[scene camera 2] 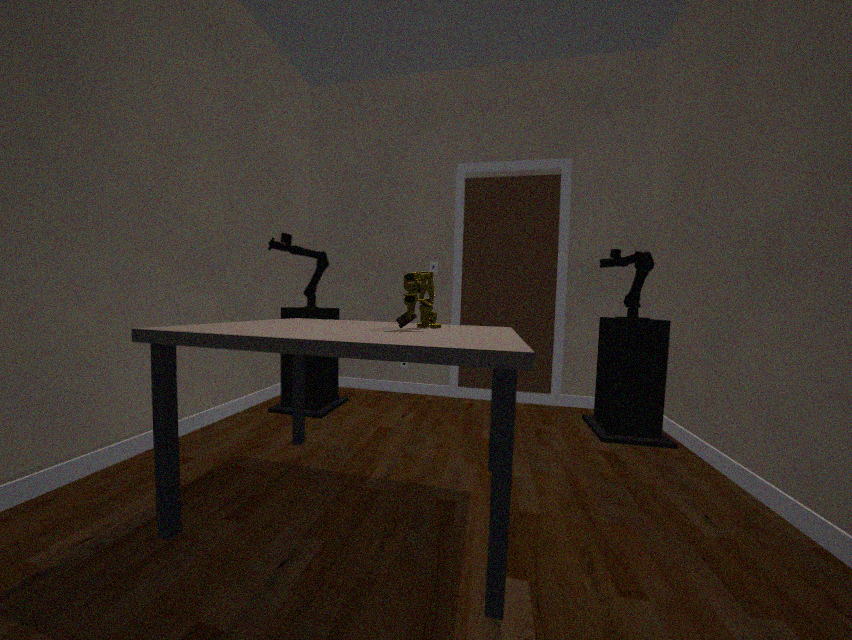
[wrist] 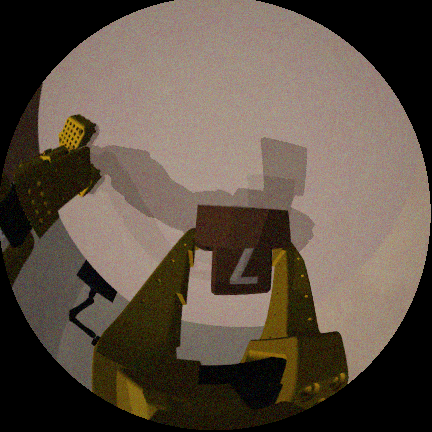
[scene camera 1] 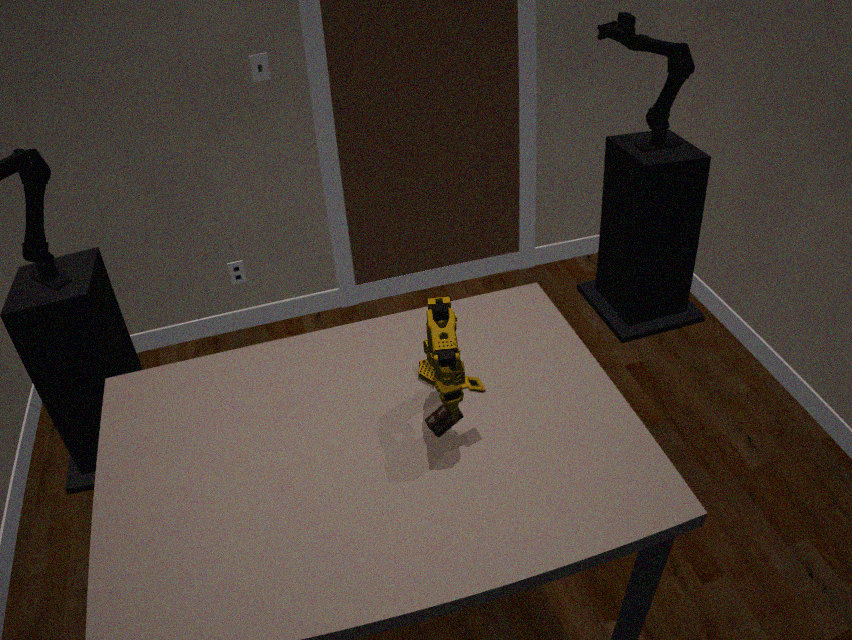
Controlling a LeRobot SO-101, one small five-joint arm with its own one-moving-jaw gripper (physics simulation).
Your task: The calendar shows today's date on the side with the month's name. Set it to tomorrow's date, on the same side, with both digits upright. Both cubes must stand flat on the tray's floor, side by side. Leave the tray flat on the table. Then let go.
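Pixels of known places: end effector, tool point: (scene camera 2: 412,317) (wrist: 199,235) (scene camera 1: 447,407); arm's base, origin of the base link: (scene camera 2: 428,327) (wrist: 86,152).
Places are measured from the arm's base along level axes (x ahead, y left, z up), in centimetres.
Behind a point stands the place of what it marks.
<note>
The calendar's dark red-brown tray (scene camera 1: 438,422) (scene camera 2: 403,321) @[x 20.3, y -6.1, z 3.7 cm] (wrist: 230,225) @[x 17.4, y -2.0, z 6.1 cm] is held tilted above the table (scene camera 1: 261,482) @[x 20.2, y -47.7, z 0.0 cm] (wrist: 200,90) @[x 14.2, y 4.6, z 0.0 cm], apart from its shadow. My gripper (scene camera 1: 451,409) (wrist: 239,241) @[x 16.0, y -3.7, z 5.3 cm] is shut on the tray, with one jaw at each end in the wrist view. A brown cube (wrist: 220,280) @[x 17.4, y -4.2, z 7.4 cm] shows between the jaws on the near side of the tray. Its light digit (wrist: 242,274) @[x 18.4, y -4.0, z 7.1 cm] looks like a 7 turned upside down in this view. A second cube and the month's name cannot be made out. In scene camera 2 the parts are too small and dark to read.
My yellow arm (scene camera 1: 442,337) @[x 12.1, y -2.8, z 21.9 cm] (scene camera 2: 421,285) @[x 3.7, y -2.9, z 18.9 cm] stands on the table behind the tray. Its base part (wrist: 72,132) @[x -0.3, y 3.1, z 1.8 cm] shows at the left of the wrist view. Two black arms (scene camera 1: 668,82) (scene camera 1: 34,199) stand on dark pedestals (scene camera 1: 647,234) (scene camera 1: 61,358) beyond the table.
</note>
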